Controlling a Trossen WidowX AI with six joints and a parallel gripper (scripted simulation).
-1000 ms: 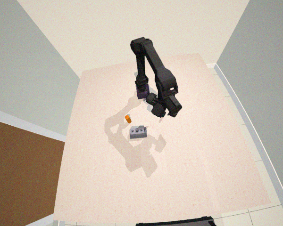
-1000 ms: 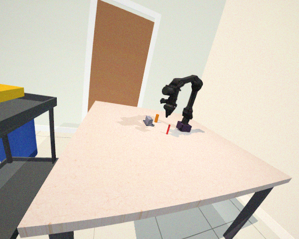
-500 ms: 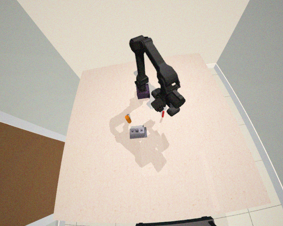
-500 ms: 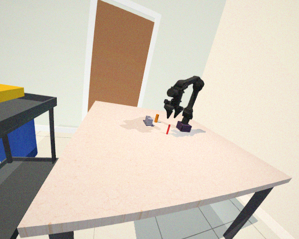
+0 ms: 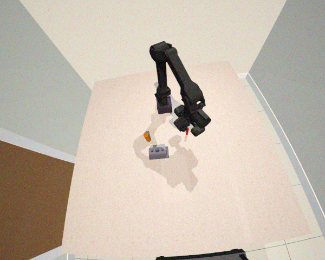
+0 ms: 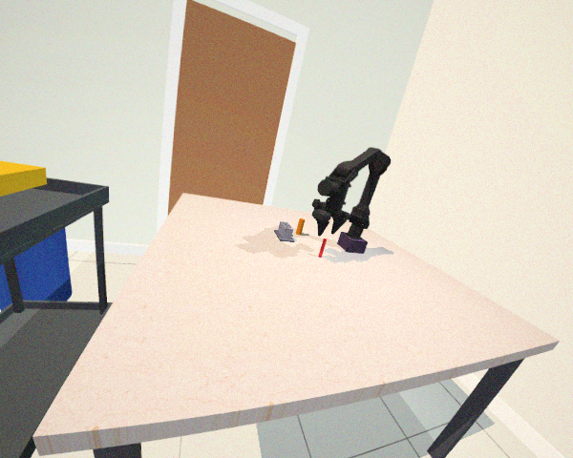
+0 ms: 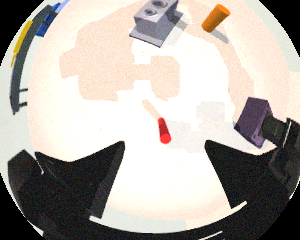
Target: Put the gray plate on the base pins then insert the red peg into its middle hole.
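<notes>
The red peg lies 60 mm below my gripper tip. Round my gripper tip: orange cylinder: 40 mm behind, 240 mm to the right, 60 mm below; then gray plate: 70 mm ahead, 200 mm to the right, 50 mm below; then gray base: 70 mm ahead, 200 mm to the right, 90 mm below.
</notes>
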